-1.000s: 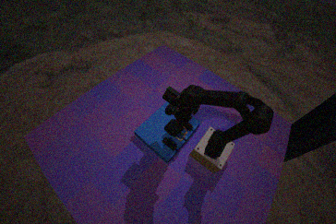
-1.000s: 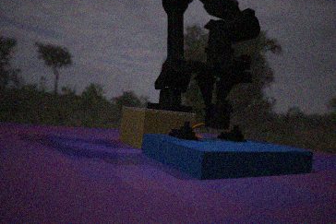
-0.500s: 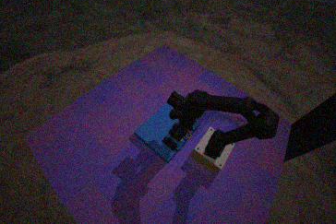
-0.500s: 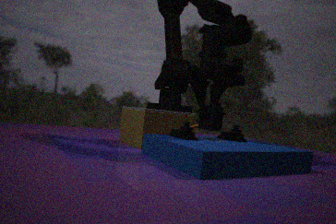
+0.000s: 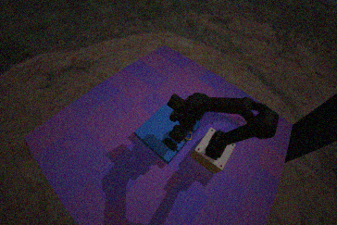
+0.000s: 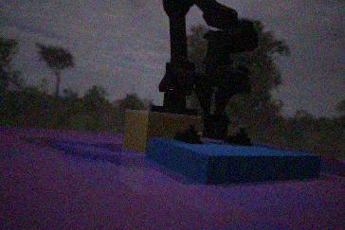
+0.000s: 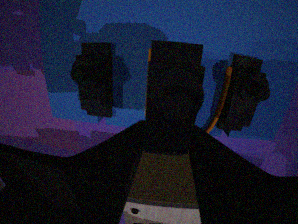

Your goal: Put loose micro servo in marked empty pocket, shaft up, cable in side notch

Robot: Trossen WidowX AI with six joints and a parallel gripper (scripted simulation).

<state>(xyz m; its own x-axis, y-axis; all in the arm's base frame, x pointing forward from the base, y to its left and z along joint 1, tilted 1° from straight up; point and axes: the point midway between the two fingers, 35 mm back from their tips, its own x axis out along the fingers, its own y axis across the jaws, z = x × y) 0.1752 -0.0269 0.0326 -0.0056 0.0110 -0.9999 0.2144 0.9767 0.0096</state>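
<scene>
Right now the blue deck is 12 cm ahead of my gripper tip, 8 cm below it and 3 cm to the right of it.
</scene>
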